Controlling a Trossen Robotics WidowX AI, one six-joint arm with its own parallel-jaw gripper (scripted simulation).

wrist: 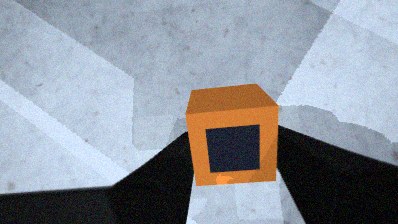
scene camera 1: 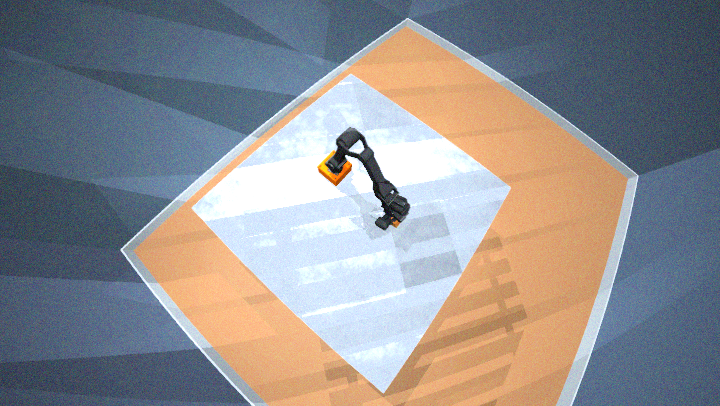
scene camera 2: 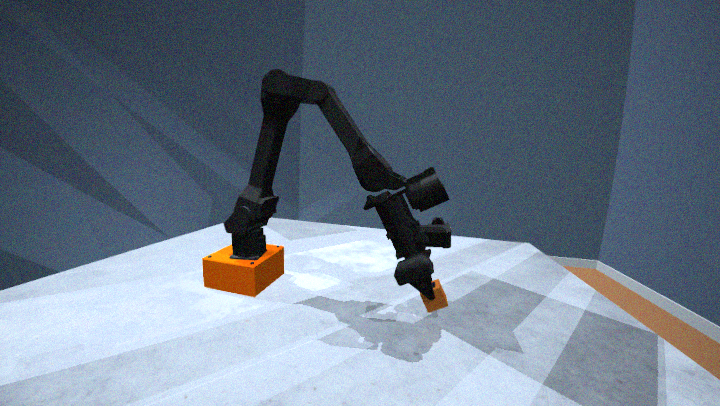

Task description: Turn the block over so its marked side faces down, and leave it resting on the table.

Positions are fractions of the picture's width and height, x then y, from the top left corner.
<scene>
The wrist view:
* my gripper: 0.58, 0.60
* block: 0.59, 0.58, held by my gripper
</scene>
